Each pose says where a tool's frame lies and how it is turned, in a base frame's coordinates. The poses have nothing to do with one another.
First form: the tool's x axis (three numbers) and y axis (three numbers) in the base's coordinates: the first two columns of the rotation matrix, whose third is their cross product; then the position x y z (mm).
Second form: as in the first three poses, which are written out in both.
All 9 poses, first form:
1: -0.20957 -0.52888 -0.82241 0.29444 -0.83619 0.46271 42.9 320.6 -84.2
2: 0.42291 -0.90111 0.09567 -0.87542 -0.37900 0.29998 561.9 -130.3 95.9
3: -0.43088 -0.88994 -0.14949 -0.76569 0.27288 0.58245 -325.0 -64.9 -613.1
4: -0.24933 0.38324 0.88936 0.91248 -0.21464 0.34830 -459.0 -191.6 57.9
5: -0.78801 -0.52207 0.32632 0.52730 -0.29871 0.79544 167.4 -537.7 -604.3
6: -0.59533 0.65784 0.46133 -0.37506 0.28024 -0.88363 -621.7 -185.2 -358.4
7: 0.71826 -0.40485 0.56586 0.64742 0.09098 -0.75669 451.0 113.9 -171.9
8: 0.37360 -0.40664 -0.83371 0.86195 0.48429 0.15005 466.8 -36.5 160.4
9: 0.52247 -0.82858 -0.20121 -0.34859 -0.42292 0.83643 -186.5 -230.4 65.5
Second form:
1: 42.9 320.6 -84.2 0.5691 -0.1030 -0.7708 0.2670
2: 561.9 -130.3 95.9 0.8293 -0.5355 -0.0417 0.1539
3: -325.0 -64.9 -613.1 0.5233 -0.7910 -0.2996 0.1037
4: -459.0 -191.6 57.9 -0.5616 -0.5768 -0.5403 0.2449
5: 167.4 -537.7 -604.3 -0.0026 -0.4946 -0.8058 0.3256
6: -621.7 -185.2 -358.4 -0.1055 -0.6700 0.5905 0.4373
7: 451.0 113.9 -171.9 -0.5700 -0.1064 -0.3599 0.7309
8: 466.8 -36.5 160.4 0.2991 0.3805 -0.4103 0.7729
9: -186.5 -230.4 65.5 0.7835 -0.3756 -0.3125 0.3840
